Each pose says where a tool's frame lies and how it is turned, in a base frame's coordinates. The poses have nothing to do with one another.
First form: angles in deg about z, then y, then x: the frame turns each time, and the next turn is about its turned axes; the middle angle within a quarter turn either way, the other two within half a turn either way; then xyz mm.
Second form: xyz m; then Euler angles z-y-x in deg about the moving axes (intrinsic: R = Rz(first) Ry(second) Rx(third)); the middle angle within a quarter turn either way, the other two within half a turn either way. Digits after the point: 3 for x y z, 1 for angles.
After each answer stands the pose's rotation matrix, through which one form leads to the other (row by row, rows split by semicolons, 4 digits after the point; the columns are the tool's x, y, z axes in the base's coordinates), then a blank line. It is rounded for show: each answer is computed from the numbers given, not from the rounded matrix.
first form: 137.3 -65.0 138.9 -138 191 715
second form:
-0.138 0.191 0.715 137.3 -65.0 138.9
-0.3106 0.9489 -0.0561; 0.2866 0.1498 0.9463; 0.9063 0.2778 -0.3185

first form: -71.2 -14.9 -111.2 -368 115 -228
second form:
-0.368 0.115 -0.228 -71.2 -14.9 -111.2
0.3114 -0.2651 0.9125; -0.9148 -0.3435 0.2124; 0.2571 -0.9010 -0.3495

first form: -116.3 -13.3 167.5 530 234 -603
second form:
0.530 0.234 -0.603 -116.3 -13.3 167.5
-0.4312 -0.8532 -0.2935; -0.8724 0.4772 -0.1054; 0.2300 0.2106 -0.9501

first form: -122.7 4.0 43.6 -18 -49 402
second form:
-0.018 -0.049 0.402 -122.7 4.0 43.6
-0.5389 0.5834 -0.6076; -0.8395 -0.4317 0.3301; -0.0698 0.6879 0.7224

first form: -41.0 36.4 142.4 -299 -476 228
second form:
-0.299 -0.476 0.228 -41.0 36.4 142.4
0.6075 -0.2465 -0.7551; -0.5281 -0.8355 -0.1520; -0.5934 0.4911 -0.6377

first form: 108.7 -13.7 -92.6 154 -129 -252
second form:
0.154 -0.129 -0.252 108.7 -13.7 -92.6
-0.3115 -0.0329 -0.9497; 0.9203 0.2386 -0.3101; 0.2368 -0.9705 -0.0441

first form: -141.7 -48.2 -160.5 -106 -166 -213
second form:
-0.106 -0.166 -0.213 -141.7 -48.2 -160.5
-0.5231 -0.7795 -0.3446; -0.4131 0.5855 -0.6975; 0.7455 -0.2225 -0.6283

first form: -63.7 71.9 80.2 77 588 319
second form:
0.077 0.588 0.319 -63.7 71.9 80.2
0.1377 0.5676 -0.8117; -0.2785 -0.7643 -0.5816; -0.9505 0.3061 0.0529

